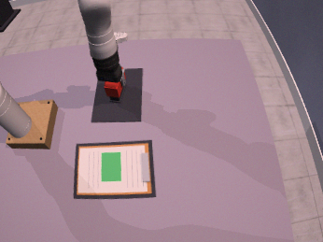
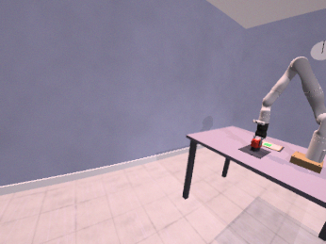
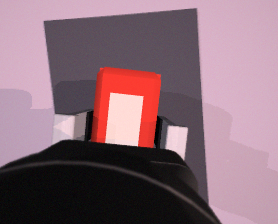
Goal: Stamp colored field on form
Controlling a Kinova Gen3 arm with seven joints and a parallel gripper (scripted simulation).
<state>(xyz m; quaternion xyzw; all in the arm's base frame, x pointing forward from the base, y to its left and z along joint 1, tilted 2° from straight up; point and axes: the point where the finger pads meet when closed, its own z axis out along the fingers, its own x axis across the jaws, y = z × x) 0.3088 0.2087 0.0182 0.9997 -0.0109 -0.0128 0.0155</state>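
The stamp lies 30 mm below my hand. The rest, counted from my hand: mat: 80 mm below; then clipboard: 60 mm ahead, 270 mm to the right, 70 mm below.
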